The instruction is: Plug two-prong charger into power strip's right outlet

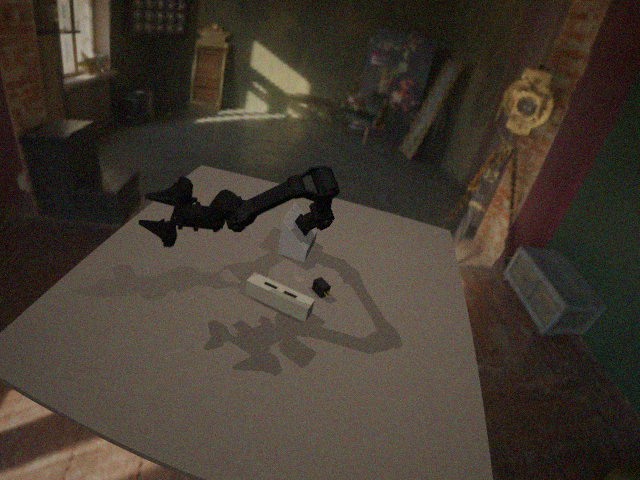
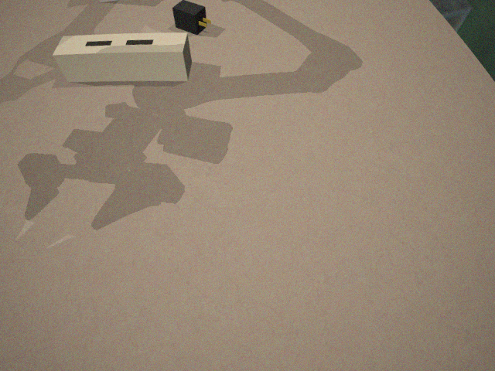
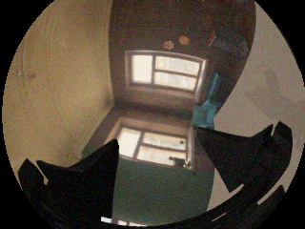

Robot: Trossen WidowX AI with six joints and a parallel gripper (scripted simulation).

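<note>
Right now the black two-prong charger is 270 mm behind my gripper tip, 430 mm to the left of it and 290 mm below it.
</note>
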